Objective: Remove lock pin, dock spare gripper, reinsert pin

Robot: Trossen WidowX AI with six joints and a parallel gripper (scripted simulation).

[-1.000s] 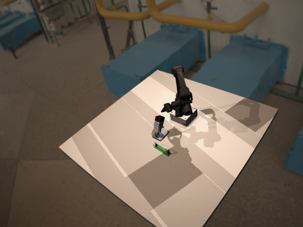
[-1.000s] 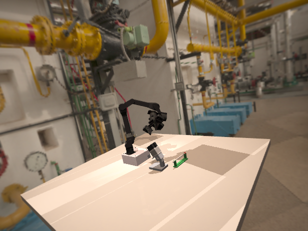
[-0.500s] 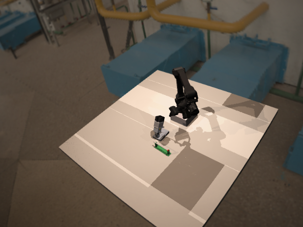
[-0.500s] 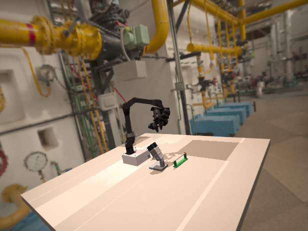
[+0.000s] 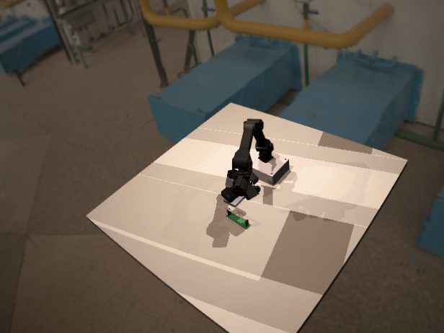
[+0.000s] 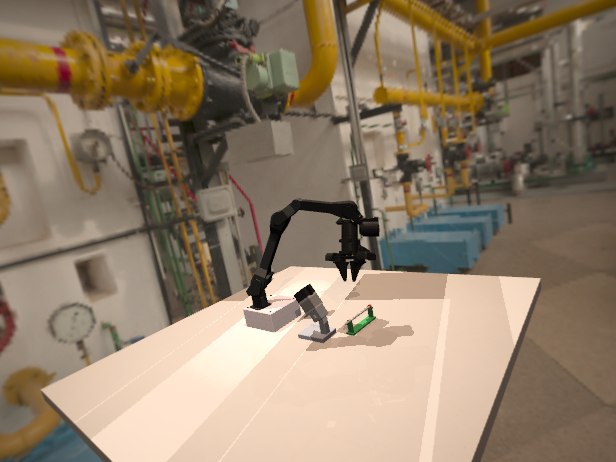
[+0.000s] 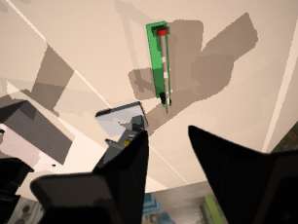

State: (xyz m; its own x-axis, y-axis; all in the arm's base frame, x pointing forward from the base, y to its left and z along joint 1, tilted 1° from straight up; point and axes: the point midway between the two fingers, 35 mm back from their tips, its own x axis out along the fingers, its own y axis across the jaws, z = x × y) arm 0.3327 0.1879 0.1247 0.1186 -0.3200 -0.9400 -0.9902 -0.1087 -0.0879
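Now: the green cradle 140 mm below my gripper tip and 20 mm ahead of it. From my gripper tip the other things lie so: grey mount (120 mm to the right, 110 mm below, 60 mm behind); spare gripper (130 mm to the right, 70 mm behind, 40 mm below).
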